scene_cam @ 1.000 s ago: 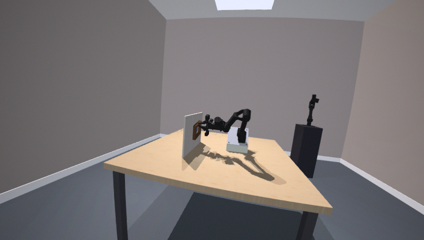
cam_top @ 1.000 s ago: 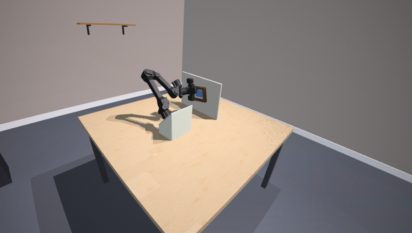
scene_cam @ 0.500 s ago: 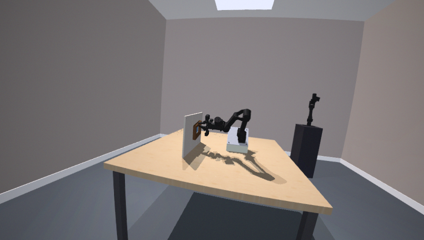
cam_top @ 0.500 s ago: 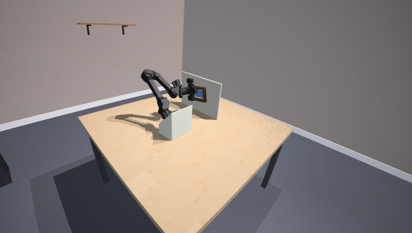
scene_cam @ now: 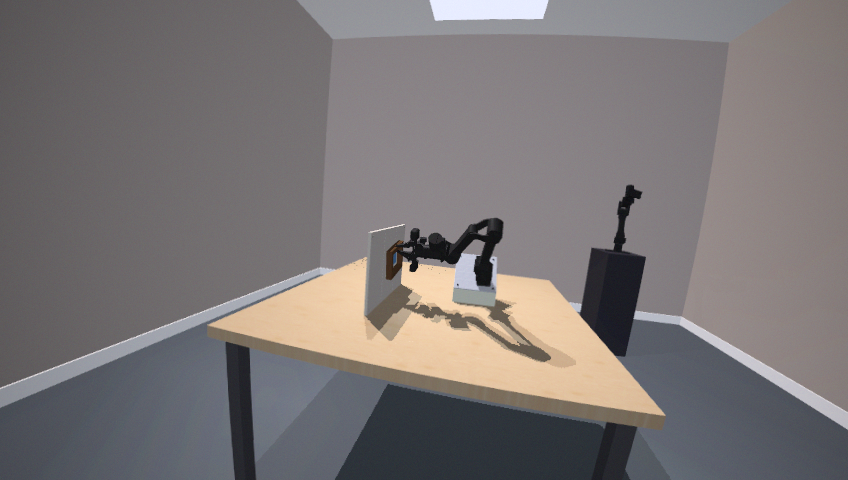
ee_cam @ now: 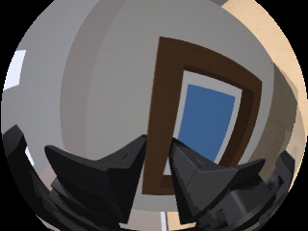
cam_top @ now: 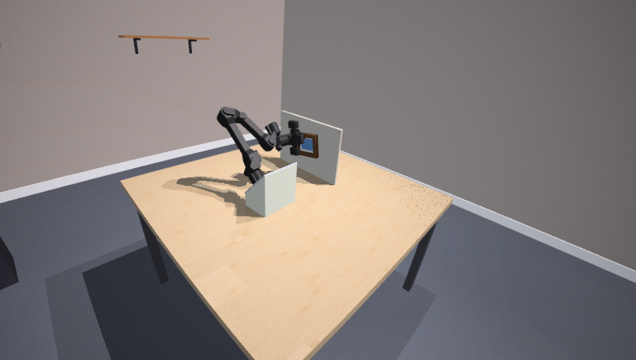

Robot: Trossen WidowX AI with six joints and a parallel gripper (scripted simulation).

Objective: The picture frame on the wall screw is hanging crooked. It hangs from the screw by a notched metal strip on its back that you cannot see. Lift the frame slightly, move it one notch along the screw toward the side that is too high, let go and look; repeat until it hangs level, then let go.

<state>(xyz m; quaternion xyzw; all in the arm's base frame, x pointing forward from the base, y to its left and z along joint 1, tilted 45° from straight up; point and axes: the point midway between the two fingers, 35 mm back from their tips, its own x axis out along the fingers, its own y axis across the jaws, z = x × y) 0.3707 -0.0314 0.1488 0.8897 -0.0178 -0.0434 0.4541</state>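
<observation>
My gripper tip is now 50 mm above the small picture frame, 10 mm to the left of it and 10 mm short of it. Also, from my gripper tip: grey wall panel 70 mm below, 20 mm ahead.
</observation>
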